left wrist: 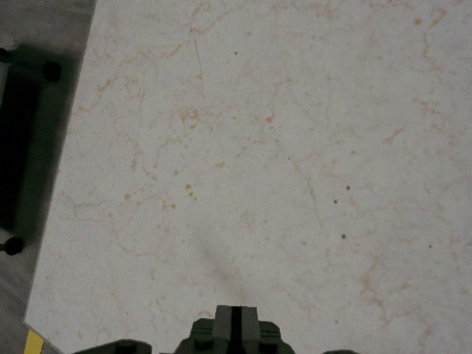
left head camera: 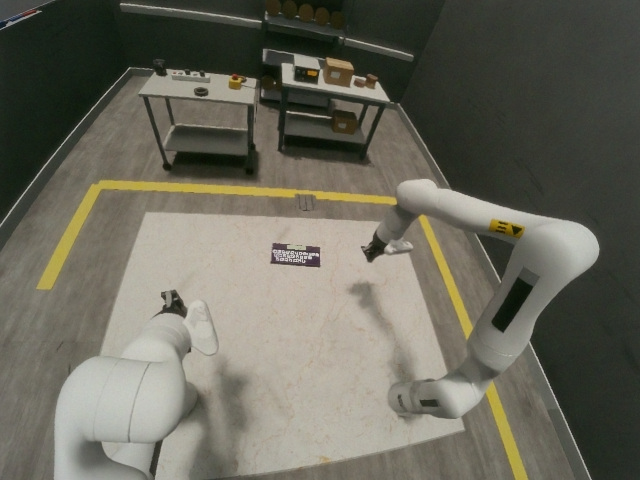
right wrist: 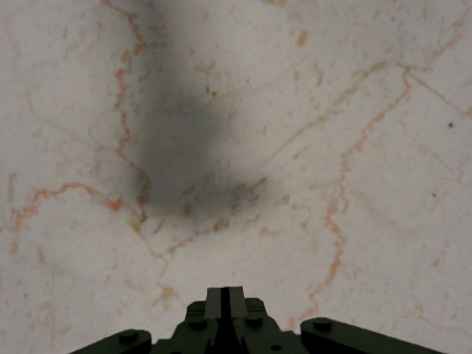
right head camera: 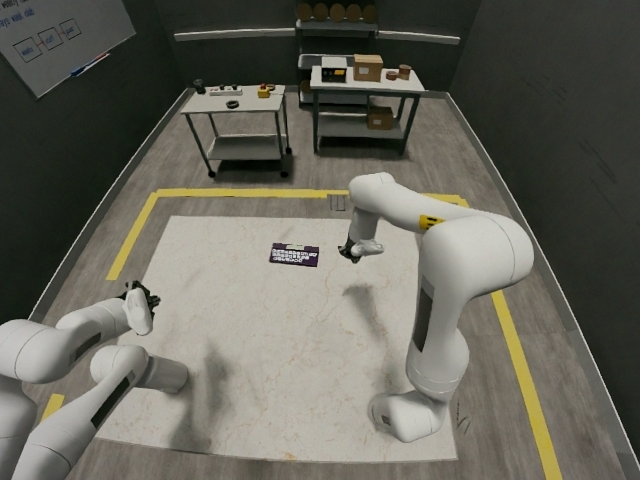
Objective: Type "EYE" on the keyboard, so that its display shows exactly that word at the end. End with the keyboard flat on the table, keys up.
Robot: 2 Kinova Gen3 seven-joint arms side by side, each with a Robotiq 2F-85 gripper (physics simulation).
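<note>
The purple keyboard (left head camera: 295,262) (right head camera: 293,262) with white keys lies flat on the pale table, keys up, at the back middle in both head views. A pale display strip runs along its far edge; any text on it is too small to read. My left gripper (left head camera: 169,294) (right head camera: 140,286) (left wrist: 235,334) is shut and empty, above the table's left side, well away from the keyboard. My right gripper (left head camera: 368,254) (right head camera: 347,254) (right wrist: 226,312) is shut and empty, above the table to the right of the keyboard. The keyboard does not show in either wrist view.
The pale marbled table top (left head camera: 289,361) (right head camera: 279,361) lies under both arms. Its left edge shows in the left wrist view. Two carts (left head camera: 199,95) (right head camera: 232,107) (left head camera: 336,90) (right head camera: 367,87) with tools and boxes stand far behind it.
</note>
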